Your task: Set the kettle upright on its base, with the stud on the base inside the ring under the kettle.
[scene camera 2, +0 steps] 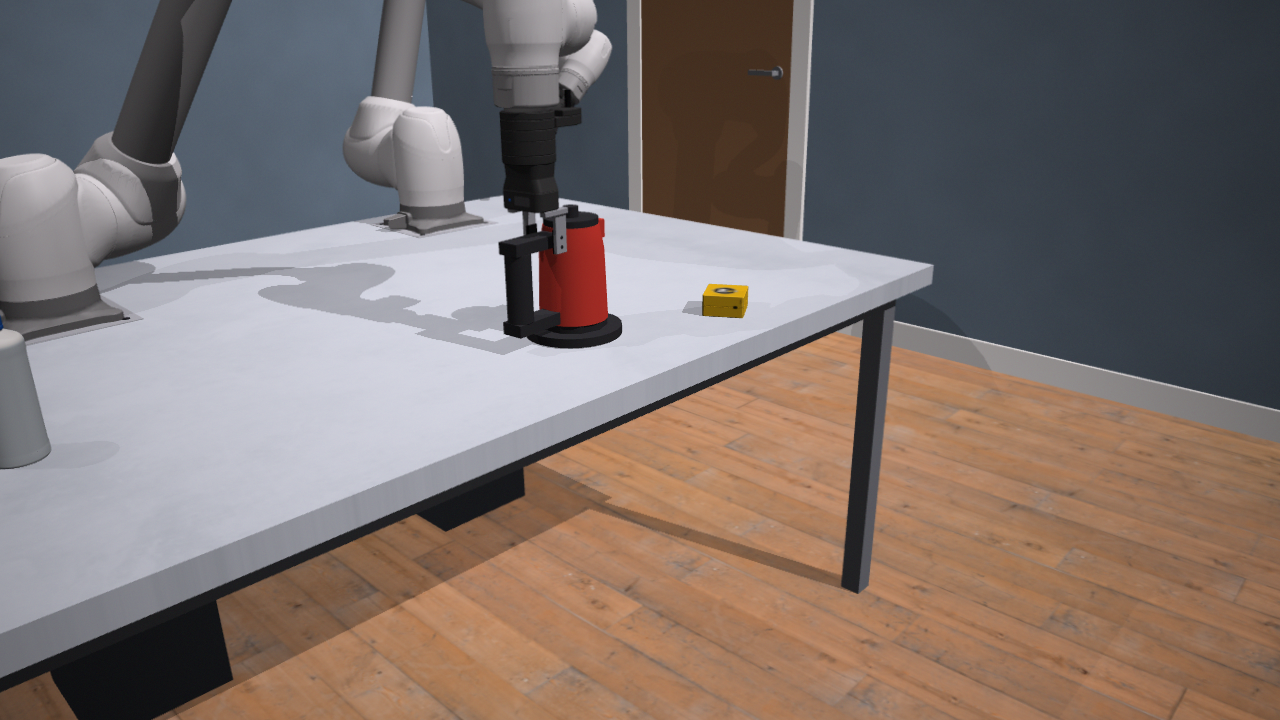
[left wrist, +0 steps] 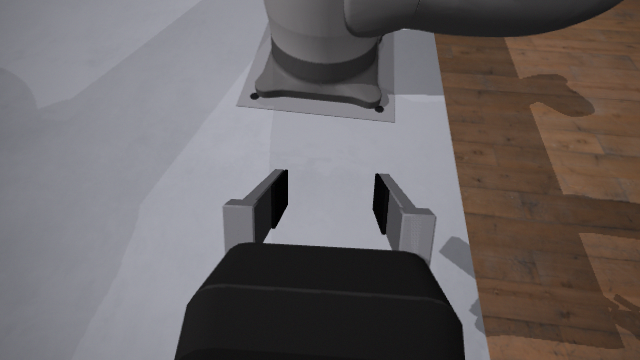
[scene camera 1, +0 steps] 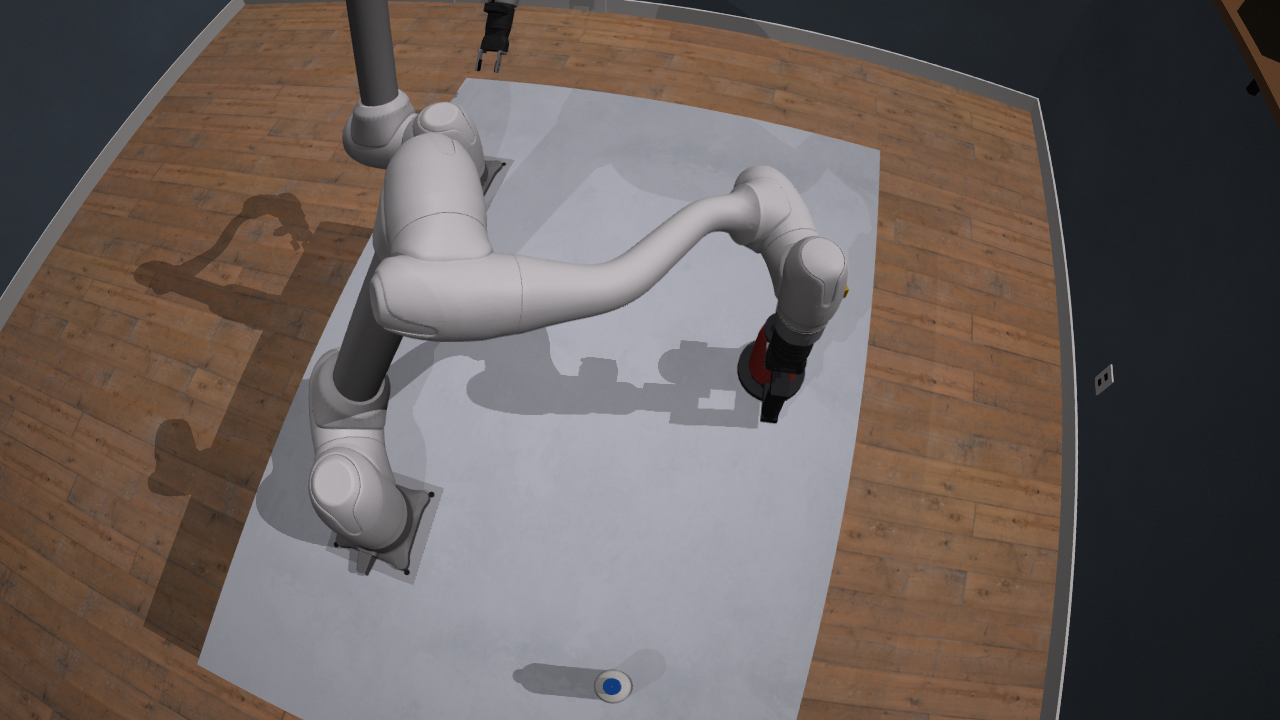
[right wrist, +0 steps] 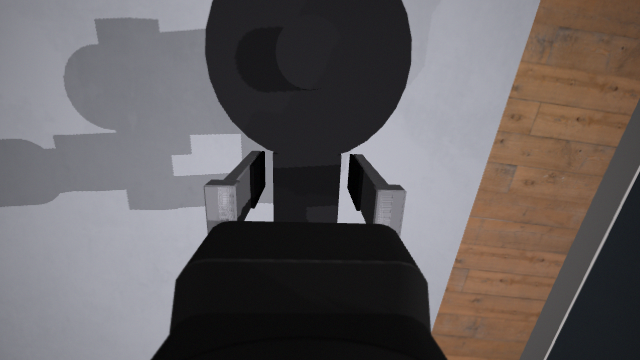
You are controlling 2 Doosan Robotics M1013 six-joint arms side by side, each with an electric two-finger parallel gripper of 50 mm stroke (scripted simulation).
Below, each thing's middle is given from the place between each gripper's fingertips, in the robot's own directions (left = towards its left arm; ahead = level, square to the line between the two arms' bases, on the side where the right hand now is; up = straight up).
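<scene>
The round black base (scene camera 2: 612,330) is 77 cm ahead of my left hand (scene camera 1: 486,71), 82 cm to the right of it and 15 cm below it.
As for my right gripper (scene camera 2: 545,250), it's 60 mm to the right of that base and 150 mm above it.
</scene>
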